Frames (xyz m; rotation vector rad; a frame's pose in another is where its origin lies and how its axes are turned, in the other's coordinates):
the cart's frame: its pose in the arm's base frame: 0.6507 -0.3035 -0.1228 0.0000 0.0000 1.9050
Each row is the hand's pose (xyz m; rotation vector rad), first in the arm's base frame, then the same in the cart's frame.
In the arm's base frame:
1: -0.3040 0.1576 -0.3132 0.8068 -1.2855 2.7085
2: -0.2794 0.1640 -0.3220 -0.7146 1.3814 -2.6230
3: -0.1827 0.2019 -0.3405 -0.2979 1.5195 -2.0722
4: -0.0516 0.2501 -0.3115 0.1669 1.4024 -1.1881
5: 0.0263 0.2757 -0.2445 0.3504 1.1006 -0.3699
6: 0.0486 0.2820 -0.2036 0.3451 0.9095 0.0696
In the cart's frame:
1: 0.7487 0.7506 -0.1904 -0.4125 -0.9979 1.0838
2: 0.7467 0.7253 -0.1992 -0.5246 -1.0197 1.2055
3: 0.7508 0.6215 -0.2177 -0.9712 -1.0241 1.6419
4: 0.7533 0.4819 -0.1887 -1.6127 -0.8807 2.3774
5: 0.7520 0.3999 -0.1217 1.3488 0.4322 -2.0102
6: 0.7506 0.3767 -0.0808 1.0751 0.2810 -1.6656

